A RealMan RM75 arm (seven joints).
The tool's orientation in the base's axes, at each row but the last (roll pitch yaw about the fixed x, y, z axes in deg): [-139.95 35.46 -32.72]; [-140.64 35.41 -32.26]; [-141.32 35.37 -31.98]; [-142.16 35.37 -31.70]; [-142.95 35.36 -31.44]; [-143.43 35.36 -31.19]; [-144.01 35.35 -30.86]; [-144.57 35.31 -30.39]
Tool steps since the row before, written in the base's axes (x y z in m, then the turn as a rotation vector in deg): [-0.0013 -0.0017 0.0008 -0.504 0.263 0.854]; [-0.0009 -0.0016 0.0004 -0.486 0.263 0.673]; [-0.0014 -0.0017 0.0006 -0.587 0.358 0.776]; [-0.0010 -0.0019 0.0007 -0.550 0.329 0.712]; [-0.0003 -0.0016 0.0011 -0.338 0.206 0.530]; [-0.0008 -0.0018 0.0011 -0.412 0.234 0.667]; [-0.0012 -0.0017 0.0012 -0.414 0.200 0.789]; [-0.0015 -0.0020 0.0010 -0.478 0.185 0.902]
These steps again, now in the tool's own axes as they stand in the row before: [-0.0006 0.0013 -0.0018 -0.957 -0.197 -0.314]; [-0.0002 0.0012 -0.0015 -0.839 -0.117 -0.201]; [-0.0006 0.0015 -0.0016 -1.010 -0.141 -0.188]; [-0.0003 0.0013 -0.0018 -0.935 -0.121 -0.171]; [-0.0002 0.0005 -0.0019 -0.630 -0.122 -0.162]; [-0.0004 0.0009 -0.0020 -0.772 -0.150 -0.225]; [-0.0008 0.0012 -0.0019 -0.830 -0.190 -0.330]; [-0.0008 0.0016 -0.0020 -0.934 -0.190 -0.409]
